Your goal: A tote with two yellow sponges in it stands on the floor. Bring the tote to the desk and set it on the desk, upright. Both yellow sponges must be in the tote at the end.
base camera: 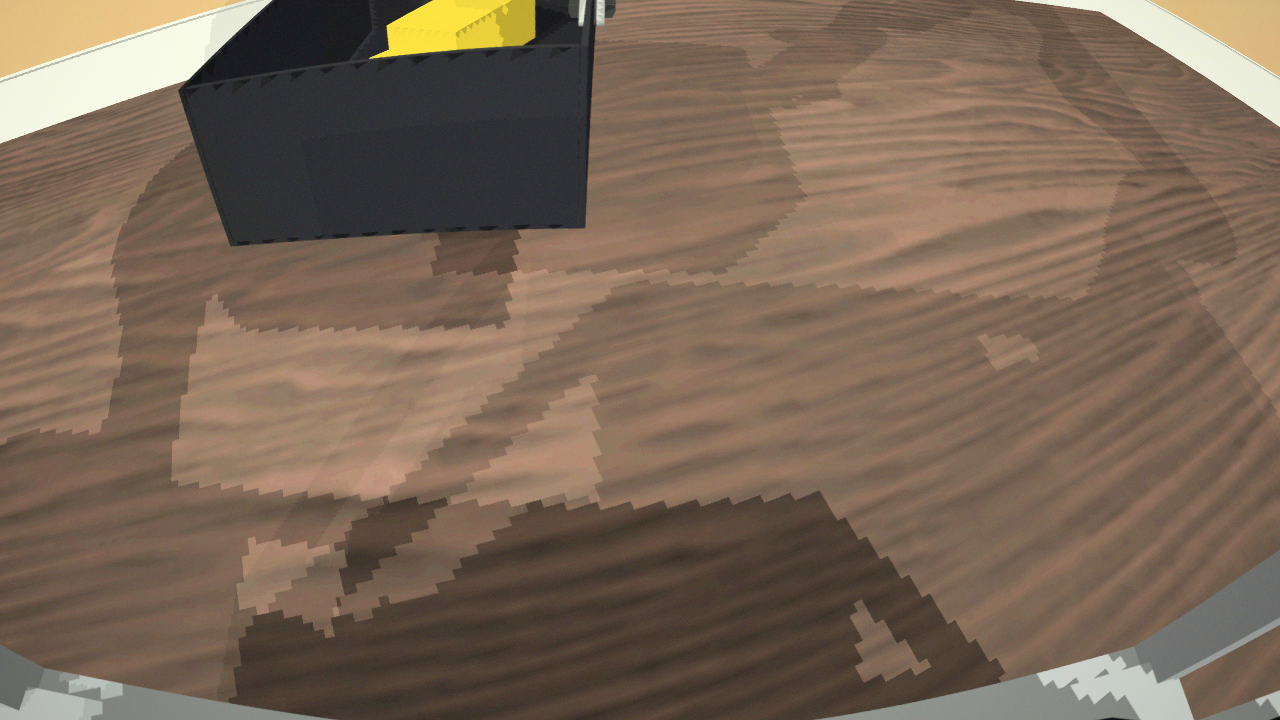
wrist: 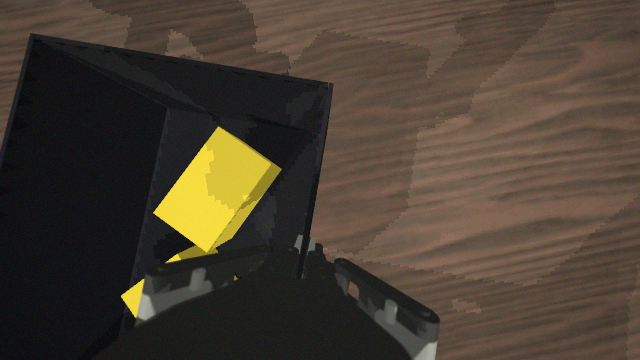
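Places are measured from the arm's base along level axes (x right, y ahead, z up), in centimetres.
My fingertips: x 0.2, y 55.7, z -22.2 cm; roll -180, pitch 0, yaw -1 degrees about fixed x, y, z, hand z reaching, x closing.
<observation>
For each thing: its middle in the pictures, then the offset to it from my fingertips. "spot": a spot on its surface instead. Level surfaces: height alone.
- black tote, body centre: (base camera: 438,34) (wrist: 192,258) dz +0.6, dx -9.9, dy -2.4 cm
- second yellow sponge, surface spot: (wrist: 132,297) spot: dz +0.4, dx -14.8, dy -6.6 cm
- brown wood floor, surface height: dz -17.4 cm
The black tote (base camera: 402,161) (wrist: 75,150) hangs upright and about level, apart from the floor, with its shadow below it. Its top is cut off in the base camera view. One yellow sponge (base camera: 447,26) (wrist: 215,185) lies inside. A second yellow sponge (wrist: 132,297) shows partly in the tote in the wrist view, mostly hidden behind a finger. My gripper (base camera: 592,10) (wrist: 305,246) is shut on the tote's right side wall, one finger inside and one outside. Only its fingertips show in the base camera view. The desk does not show in either view.
The brown wood floor (base camera: 805,376) (wrist: 500,175) spreads in front of the base and right of the tote, with patchy shadows. White skirting (base camera: 80,94) and an orange wall (base camera: 53,35) stand behind at the left. Grey parts of the base (base camera: 1217,617) line the lower edge.
</observation>
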